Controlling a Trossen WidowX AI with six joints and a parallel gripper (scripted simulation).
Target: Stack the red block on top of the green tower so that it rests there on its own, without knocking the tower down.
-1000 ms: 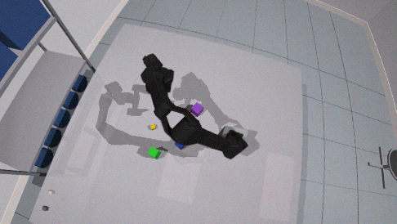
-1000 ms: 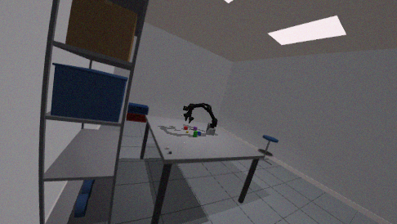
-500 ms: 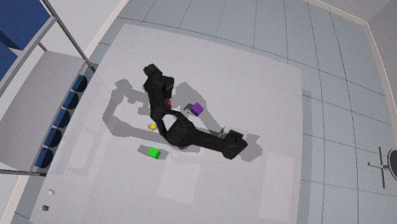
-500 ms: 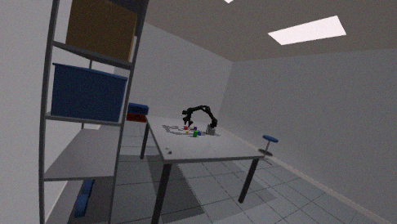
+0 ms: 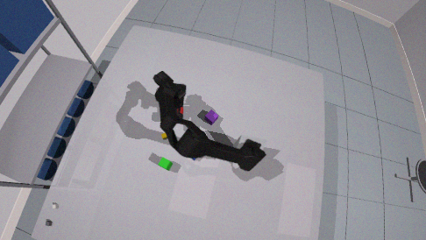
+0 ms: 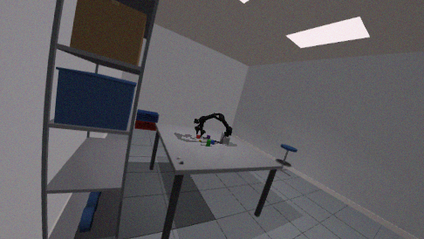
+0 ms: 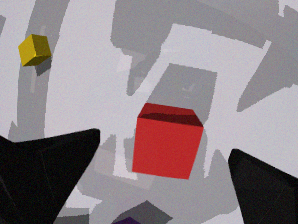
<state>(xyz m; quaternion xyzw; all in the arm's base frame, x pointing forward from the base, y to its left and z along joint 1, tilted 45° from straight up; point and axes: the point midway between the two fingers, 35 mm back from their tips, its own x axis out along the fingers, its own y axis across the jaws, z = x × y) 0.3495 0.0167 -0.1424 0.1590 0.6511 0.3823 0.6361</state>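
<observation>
Now: gripper tip 10 mm above the red block. From my gripper tip the other things lie so: small yellow block 140 mm to the left, 20 mm below, 20 mm ahead; blue block 170 mm to the left, 140 mm behind, 10 mm below; purple block 160 mm behind, 30 mm to the right, 10 mm below.
</observation>
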